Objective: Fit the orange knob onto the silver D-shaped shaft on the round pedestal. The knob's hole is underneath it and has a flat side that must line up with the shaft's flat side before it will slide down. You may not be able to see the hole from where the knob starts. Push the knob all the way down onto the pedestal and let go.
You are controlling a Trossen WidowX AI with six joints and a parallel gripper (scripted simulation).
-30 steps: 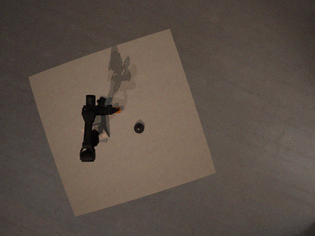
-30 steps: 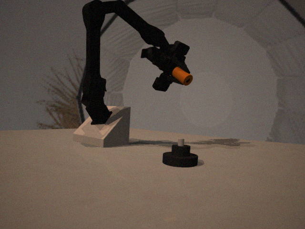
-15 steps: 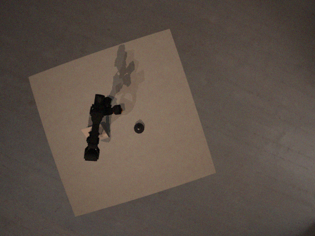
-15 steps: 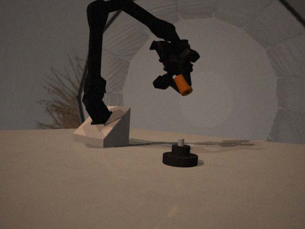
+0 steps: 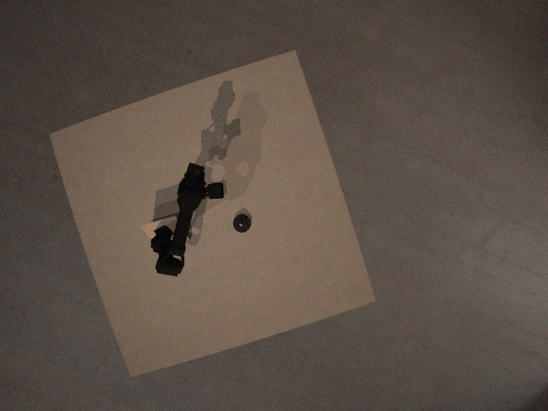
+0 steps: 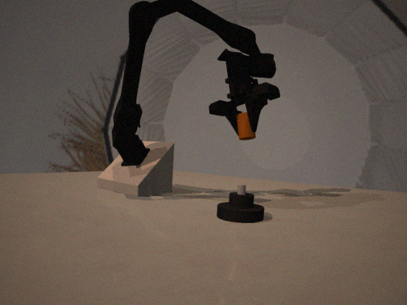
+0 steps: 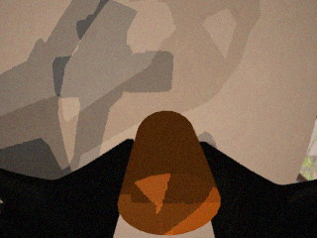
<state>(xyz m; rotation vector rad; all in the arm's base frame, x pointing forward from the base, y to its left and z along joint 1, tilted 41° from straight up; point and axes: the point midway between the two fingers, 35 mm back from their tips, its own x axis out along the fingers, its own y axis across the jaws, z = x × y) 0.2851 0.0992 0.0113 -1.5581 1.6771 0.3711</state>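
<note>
My gripper tip is 180 mm to the left of the black round pedestal, 130 mm above it and 50 mm short of it. From my gripper tip the other things lie so: orange knob (30 mm above, 10 mm behind).
</note>
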